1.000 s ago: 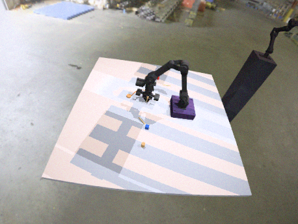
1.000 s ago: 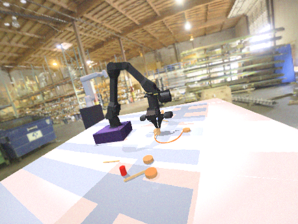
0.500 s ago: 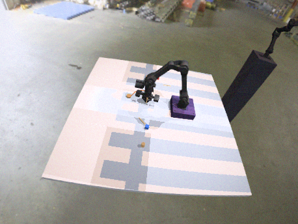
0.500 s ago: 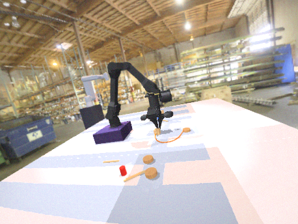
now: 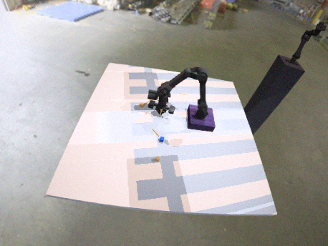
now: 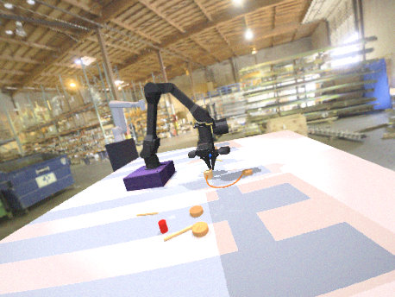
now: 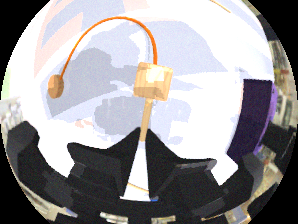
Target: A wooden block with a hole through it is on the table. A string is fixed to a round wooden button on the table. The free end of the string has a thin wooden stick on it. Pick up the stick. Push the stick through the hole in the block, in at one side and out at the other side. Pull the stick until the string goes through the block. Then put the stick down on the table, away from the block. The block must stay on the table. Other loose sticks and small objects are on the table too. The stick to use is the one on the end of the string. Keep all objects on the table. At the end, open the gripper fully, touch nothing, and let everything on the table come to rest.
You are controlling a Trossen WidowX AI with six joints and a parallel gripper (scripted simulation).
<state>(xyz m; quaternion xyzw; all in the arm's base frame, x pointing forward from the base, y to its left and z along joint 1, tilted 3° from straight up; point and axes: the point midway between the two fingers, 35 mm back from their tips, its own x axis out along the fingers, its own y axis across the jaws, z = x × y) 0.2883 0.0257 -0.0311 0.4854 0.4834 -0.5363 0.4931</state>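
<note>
My gripper tip is now 6 cm to the left of the wooden block and 1 cm below it. Also, from my gripper tip: red peg 38 cm to the right, 4 cm behind, 1 cm above; then blue cube 22 cm to the left, 5 cm behind; then round wooden button 16 cm ahead, 5 cm to the right.
</note>
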